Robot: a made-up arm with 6 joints.
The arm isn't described. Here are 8 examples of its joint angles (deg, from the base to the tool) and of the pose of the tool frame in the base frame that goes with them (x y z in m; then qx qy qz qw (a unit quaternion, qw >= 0)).
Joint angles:
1: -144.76 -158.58 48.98 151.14 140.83 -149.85
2: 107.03 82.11 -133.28 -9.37 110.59 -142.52
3: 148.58 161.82 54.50 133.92 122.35 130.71
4: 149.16 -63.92 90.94 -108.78 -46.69 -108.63
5: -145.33 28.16 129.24 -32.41 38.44 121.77
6: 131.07 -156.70 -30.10 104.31 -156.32 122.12
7: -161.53 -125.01 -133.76 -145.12 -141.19 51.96
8: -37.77 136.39 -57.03 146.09 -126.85 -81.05
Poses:
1: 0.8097 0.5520 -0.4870 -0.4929 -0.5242 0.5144 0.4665
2: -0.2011 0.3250 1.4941 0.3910 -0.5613 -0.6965 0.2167
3: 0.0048 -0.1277 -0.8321 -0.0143 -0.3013 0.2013 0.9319
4: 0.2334 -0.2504 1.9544 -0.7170 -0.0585 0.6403 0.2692
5: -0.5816 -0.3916 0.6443 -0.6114 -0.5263 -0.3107 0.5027
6: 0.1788 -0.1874 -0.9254 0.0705 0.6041 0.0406 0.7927
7: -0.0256 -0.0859 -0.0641 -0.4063 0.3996 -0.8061 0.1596
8: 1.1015 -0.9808 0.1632 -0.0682 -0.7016 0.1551 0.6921
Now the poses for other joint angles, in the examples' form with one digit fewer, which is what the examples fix.
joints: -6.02 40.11 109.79 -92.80 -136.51 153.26
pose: 0.936 -0.016 0.716 -0.535 0.484 0.380 0.579
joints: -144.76 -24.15 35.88 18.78 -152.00 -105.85
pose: 0.246 0.087 2.355 -0.668 0.548 -0.450 0.224
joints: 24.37 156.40 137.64 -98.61 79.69 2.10
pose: -0.350 -0.306 0.245 -0.324 -0.635 0.686 0.142
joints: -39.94 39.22 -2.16 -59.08 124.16 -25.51
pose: 0.813 -0.812 2.055 0.575 -0.472 0.395 0.539
